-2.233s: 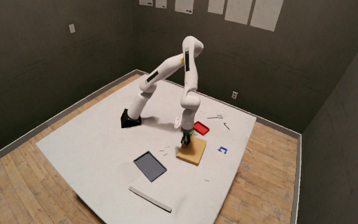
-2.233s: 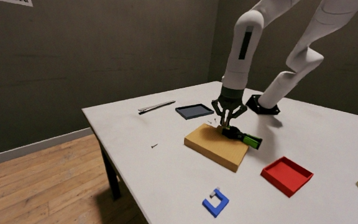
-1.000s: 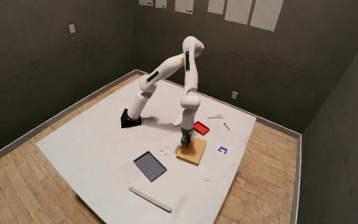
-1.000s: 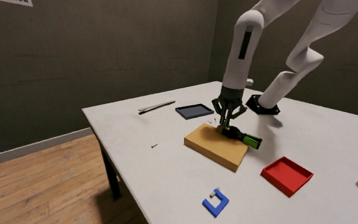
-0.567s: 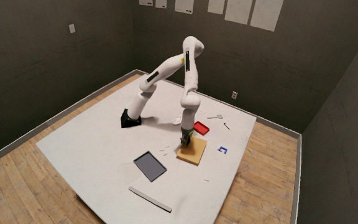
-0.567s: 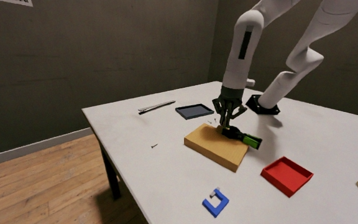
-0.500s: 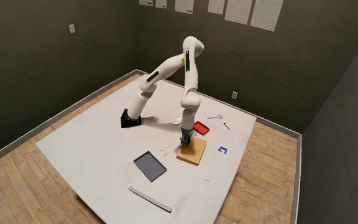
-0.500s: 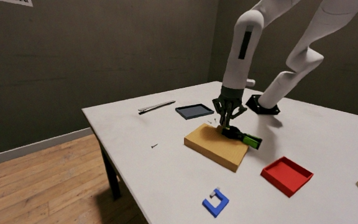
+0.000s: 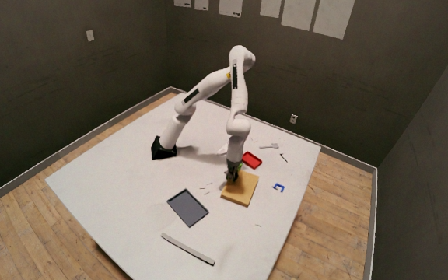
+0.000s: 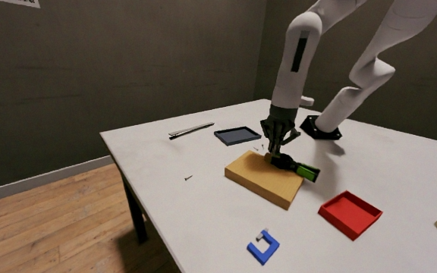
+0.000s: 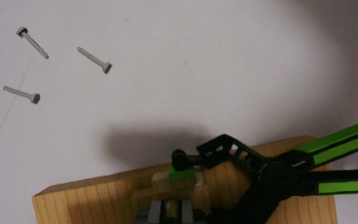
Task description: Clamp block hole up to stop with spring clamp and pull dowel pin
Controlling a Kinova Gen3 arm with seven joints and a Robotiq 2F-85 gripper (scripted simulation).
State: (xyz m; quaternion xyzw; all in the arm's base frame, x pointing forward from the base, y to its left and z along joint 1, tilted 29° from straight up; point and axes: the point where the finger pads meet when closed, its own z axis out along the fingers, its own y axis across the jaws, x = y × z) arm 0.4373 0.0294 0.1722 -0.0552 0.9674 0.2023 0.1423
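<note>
The dowel pin is 2 cm below my hand. Also, from my hand: grey tray (26 cm to the right, 8 cm below, 5 cm behind); then red tray (22 cm to the left, 8 cm below, 4 cm behind); then small wooden block (4 cm below).
</note>
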